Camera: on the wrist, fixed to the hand. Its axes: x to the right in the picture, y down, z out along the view.
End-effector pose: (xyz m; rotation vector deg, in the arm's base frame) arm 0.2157 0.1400 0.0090 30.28 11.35 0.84
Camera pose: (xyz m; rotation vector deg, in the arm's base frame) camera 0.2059 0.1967 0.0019 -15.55 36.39 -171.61
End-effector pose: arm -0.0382 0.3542 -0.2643 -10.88 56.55 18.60
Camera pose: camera -0.0848 0.3845 -0.2805 -73.65 -20.74 -136.76
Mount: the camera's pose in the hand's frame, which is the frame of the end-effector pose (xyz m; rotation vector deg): -0.0046 0.0450 -0.0362 0.55 -10.34 -177.10
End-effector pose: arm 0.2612 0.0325 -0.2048 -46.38 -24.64 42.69
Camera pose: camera 0.2607 0.0321 -0.2627 32.03 -63.96 -117.96
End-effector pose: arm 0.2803 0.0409 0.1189 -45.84 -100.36 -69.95
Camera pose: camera 0.3305 0.0210 0.1398 -91.16 49.52 56.01
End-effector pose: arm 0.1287 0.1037 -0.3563 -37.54 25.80 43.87
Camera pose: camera 0.0869 0.1010 -0.3963 -28.57 -51.45 -119.69
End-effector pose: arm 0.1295 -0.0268 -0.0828 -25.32 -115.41 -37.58
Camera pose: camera 0.1809 -0.0134 -0.0596 -121.75 34.42 70.08
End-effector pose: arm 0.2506 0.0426 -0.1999 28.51 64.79 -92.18
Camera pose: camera 0.2852 0.0763 -0.2319 66.21 -24.34 72.87
